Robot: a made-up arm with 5 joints.
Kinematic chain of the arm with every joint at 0, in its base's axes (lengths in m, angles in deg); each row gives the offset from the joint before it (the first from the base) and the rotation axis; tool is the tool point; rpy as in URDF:
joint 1: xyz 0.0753 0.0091 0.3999 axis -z
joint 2: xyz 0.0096 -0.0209 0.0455 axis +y
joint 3: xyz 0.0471 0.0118 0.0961 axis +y
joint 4: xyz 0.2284 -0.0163 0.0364 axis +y
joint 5: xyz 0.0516 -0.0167 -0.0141 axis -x
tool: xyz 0.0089 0.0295 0.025 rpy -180 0 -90
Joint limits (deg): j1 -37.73..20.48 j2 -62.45..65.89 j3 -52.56..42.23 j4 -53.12..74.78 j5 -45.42..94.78
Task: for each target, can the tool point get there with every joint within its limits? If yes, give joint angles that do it. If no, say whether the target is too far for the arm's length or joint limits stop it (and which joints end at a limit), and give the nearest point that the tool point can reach.
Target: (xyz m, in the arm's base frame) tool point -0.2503 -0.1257 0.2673
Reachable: no: joint limits stop it (at a limit: joint 1, joint 2, joint 3, joint 5) | nearest point 0.0734 -0.0112 0.2252 | short by 0.346 m
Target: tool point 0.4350 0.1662 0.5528
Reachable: yes | joints -24.13 38.48 -44.89 -10.43 46.86
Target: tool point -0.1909 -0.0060 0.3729
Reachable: no: joint limits stop it (at a limit: joint 1, joint 2, joint 3, joint 5) | nearest point 0.0798 -0.0136 0.2467 | short by 0.299 m
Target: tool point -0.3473 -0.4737 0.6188
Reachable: no: too far | nearest point -0.0965 -0.1734 0.7117 | short by 0.402 m
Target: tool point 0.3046 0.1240 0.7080
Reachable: yes | joints -32.67 -26.70 8.42 -12.35 -26.82
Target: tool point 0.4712 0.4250 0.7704
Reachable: no: too far | nearest point 0.3770 0.2189 0.6535 | short by 0.255 m
